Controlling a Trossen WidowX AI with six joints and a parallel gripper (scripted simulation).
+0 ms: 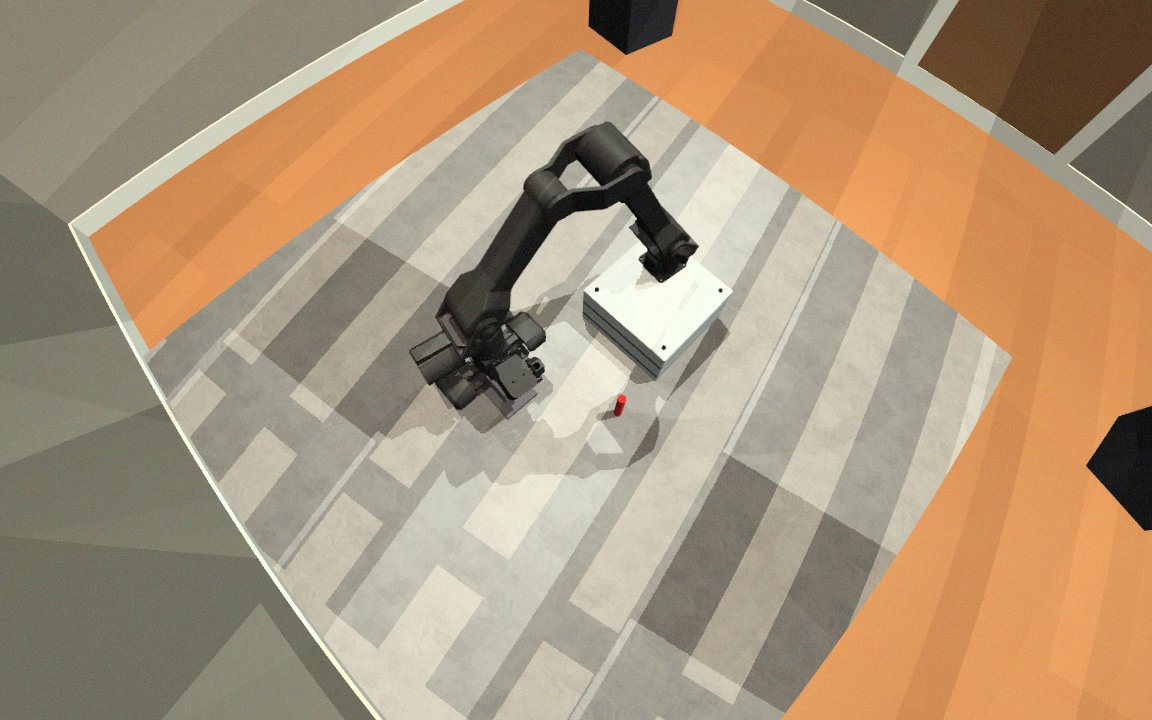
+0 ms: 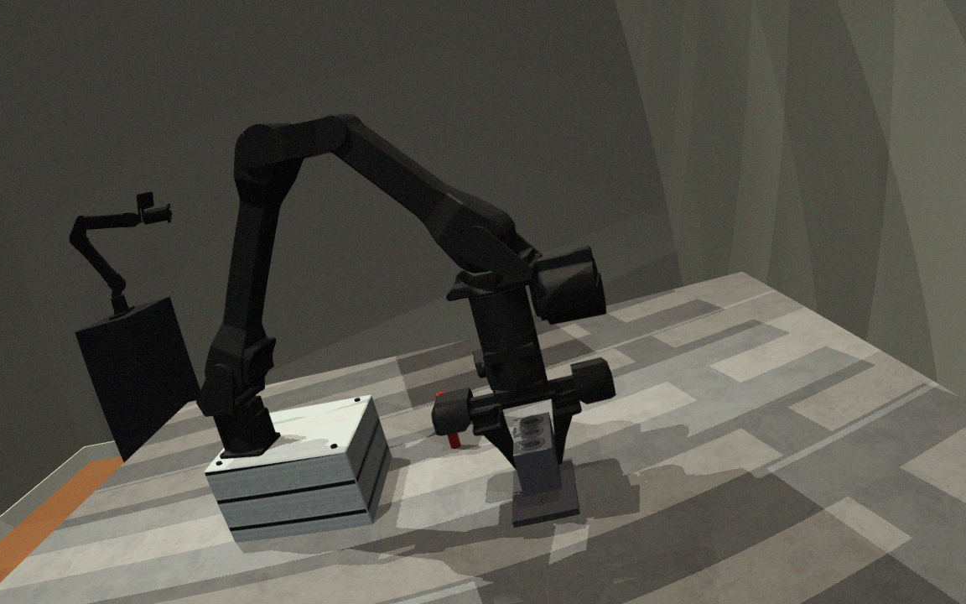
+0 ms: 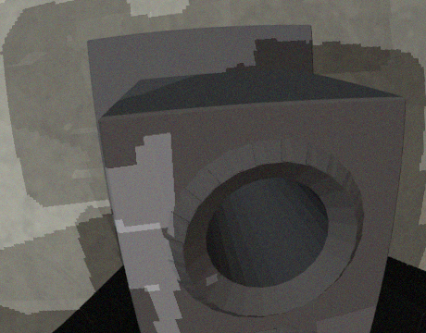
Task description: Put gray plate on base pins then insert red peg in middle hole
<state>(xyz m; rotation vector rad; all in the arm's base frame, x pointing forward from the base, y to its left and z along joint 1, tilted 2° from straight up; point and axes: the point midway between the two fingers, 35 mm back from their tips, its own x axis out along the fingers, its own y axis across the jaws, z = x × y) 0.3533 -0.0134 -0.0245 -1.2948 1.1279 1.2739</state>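
Right now the gray plate is 30 mm above my gripper tip. Round my gripper tip: base: 30 mm below; red peg: 140 mm behind, 170 mm to the left.
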